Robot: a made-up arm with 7 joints. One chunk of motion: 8 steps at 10 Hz.
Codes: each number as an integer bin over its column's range. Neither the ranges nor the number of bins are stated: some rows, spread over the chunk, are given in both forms.
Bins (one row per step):
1: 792 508 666 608 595 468 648
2: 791 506 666 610 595 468 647
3: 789 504 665 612 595 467 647
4: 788 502 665 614 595 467 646
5: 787 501 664 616 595 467 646
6: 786 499 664 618 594 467 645
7: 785 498 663 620 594 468 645
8: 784 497 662 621 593 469 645
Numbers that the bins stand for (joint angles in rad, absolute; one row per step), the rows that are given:
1: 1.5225 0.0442 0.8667 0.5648 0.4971 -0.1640 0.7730
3: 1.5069 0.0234 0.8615 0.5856 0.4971 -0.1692 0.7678
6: 1.4913 -0.0026 0.8563 0.6168 0.4919 -0.1692 0.7574
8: 1.4809 -0.0130 0.8458 0.6324 0.4867 -0.1588 0.7574
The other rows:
2: 1.5173 0.0338 0.8667 0.5752 0.4971 -0.1640 0.7678
4: 1.5017 0.0130 0.8615 0.5960 0.4971 -0.1692 0.7626
5: 1.4965 0.0078 0.8563 0.6064 0.4971 -0.1692 0.7626
7: 1.4861 -0.0078 0.8511 0.6272 0.4919 -0.1640 0.7574

